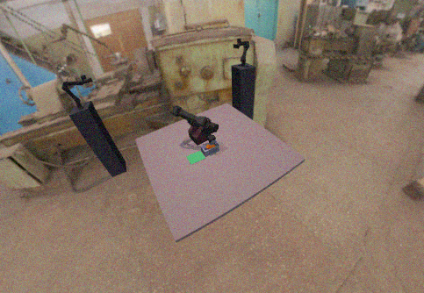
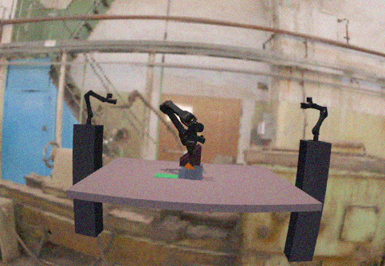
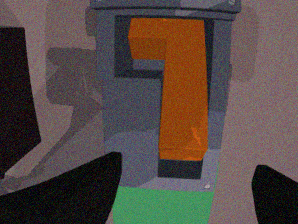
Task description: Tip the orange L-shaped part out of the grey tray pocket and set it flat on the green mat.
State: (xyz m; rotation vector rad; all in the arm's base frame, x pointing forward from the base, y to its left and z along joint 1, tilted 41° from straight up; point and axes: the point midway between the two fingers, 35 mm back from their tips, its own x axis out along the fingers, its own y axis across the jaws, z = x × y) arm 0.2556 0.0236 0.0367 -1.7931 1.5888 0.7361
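Right now the orange L-shaped part is 10 cm below my gripper tip, 3 cm to the left of it and 2 cm behind it. Round my gripper tip: green mat: 16 cm below, 15 cm to the right, 1 cm behind.
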